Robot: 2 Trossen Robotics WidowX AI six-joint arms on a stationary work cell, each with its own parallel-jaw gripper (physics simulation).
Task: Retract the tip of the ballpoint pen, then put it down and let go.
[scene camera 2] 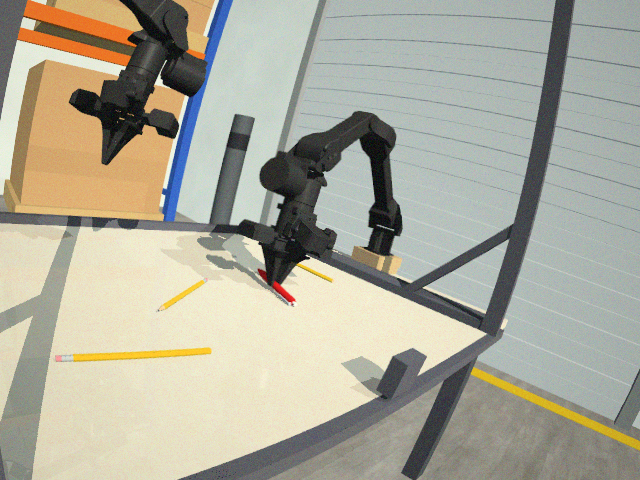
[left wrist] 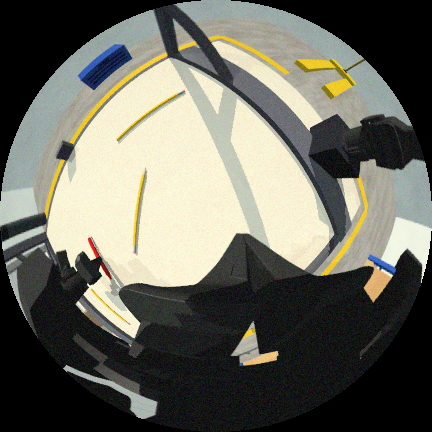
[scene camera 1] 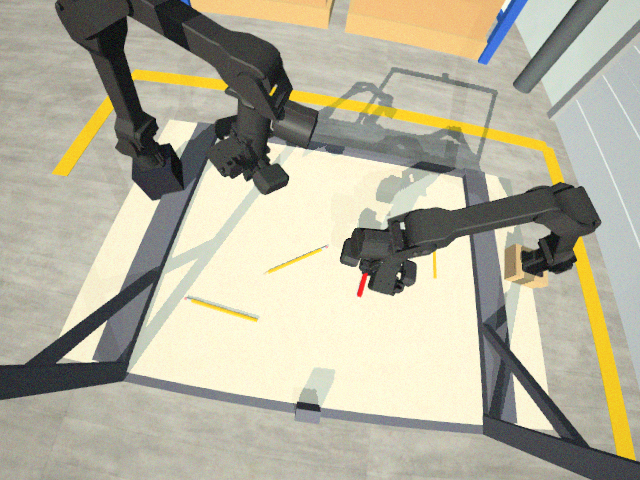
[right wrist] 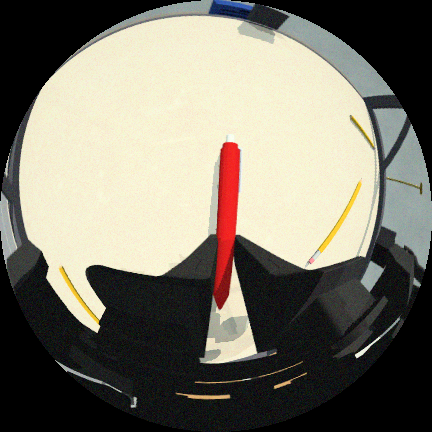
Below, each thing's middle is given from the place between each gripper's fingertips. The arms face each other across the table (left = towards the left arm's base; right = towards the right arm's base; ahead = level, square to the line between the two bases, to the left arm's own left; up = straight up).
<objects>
My left hand is 90 mm past the red ballpoint pen [right wrist: 230, 161], 320 mm to the left of it and 160 mm above it. From my left hand the other things lie so: grey block [scene camera 2: 403, 368] 430 mm behind, 250 mm to the right, 140 mm below; then wooden block [scene camera 1: 513, 272] 40 mm ahead, 790 mm to the right, 150 mm below.
The red ballpoint pen is right at my right hand. From my right hand the other things lie so: grey block: 340 mm behind, 70 mm to the left, 20 mm above; then wooden block: 130 mm ahead, 460 mm to the right, 10 mm above.
</objects>
